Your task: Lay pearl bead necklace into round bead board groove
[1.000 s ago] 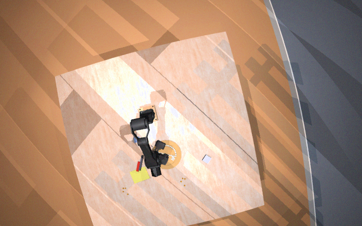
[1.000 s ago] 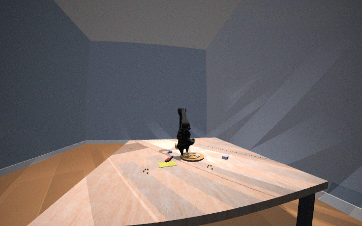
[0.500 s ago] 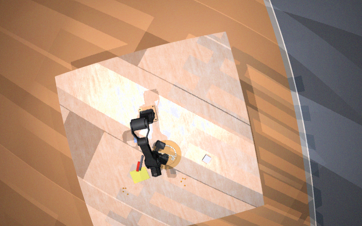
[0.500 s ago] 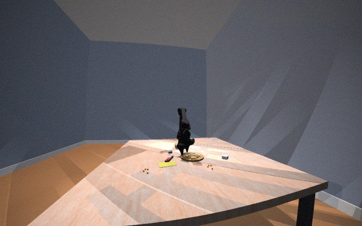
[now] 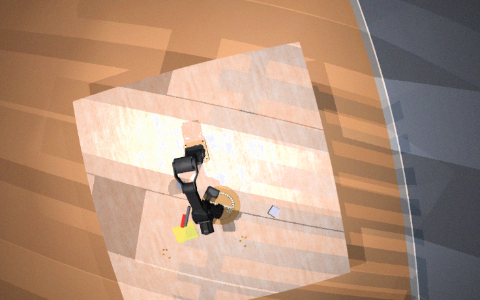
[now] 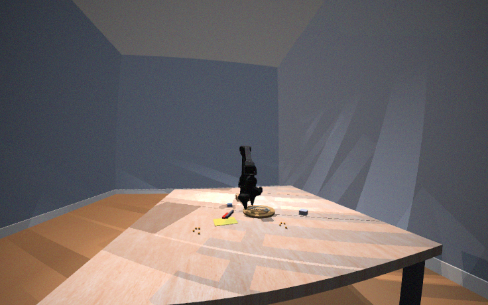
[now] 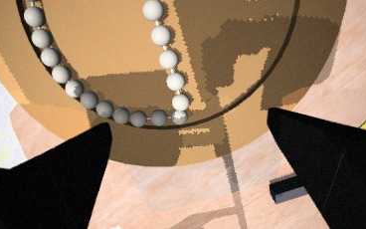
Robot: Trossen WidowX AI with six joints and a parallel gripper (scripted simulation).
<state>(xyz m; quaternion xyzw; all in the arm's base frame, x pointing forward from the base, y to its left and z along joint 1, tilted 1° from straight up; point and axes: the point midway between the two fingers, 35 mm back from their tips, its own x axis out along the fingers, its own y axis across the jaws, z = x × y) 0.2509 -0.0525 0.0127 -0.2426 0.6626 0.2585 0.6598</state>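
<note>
The round bead board lies 50 mm to the left of my gripper tip, 40 mm ahead of it and 10 mm below it. From my gripper tip the other things lie so: blue block (130 mm behind, 90 mm to the right, 10 mm below); yellow note (180 mm to the right, 100 mm ahead, 20 mm below); red marker (150 mm to the right, 40 mm ahead, 20 mm below).
</note>
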